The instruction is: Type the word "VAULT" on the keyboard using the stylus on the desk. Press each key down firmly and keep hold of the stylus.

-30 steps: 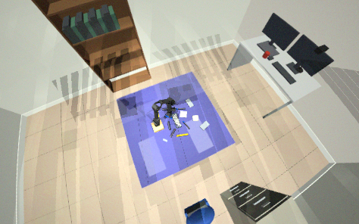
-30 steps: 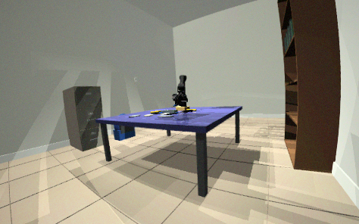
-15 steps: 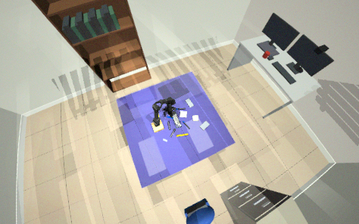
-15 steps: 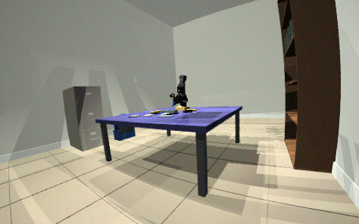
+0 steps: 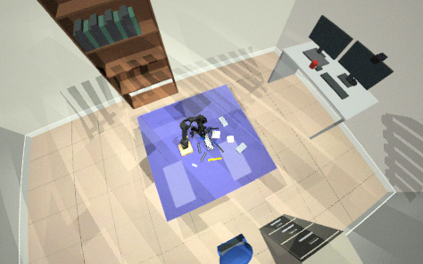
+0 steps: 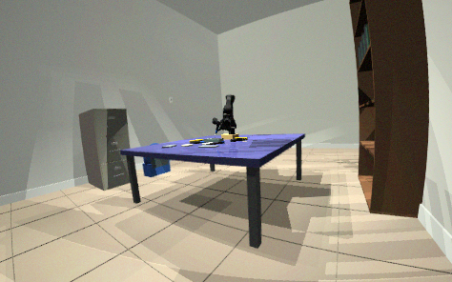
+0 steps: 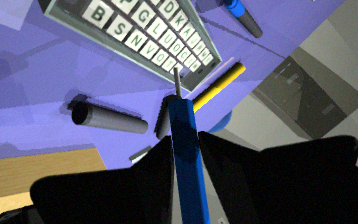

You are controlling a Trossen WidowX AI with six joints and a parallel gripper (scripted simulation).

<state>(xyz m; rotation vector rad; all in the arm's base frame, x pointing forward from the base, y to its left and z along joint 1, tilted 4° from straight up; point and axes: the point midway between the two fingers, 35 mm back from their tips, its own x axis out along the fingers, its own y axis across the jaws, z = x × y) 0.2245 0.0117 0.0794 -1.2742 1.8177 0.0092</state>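
My gripper tip is 170 mm short of the white paper, 30 mm to the right of it and 100 mm above it. Also, from my gripper tip: blue stylus 10 mm ahead, 10 mm below; yellow pen 40 mm ahead, 240 mm to the right, 90 mm below.
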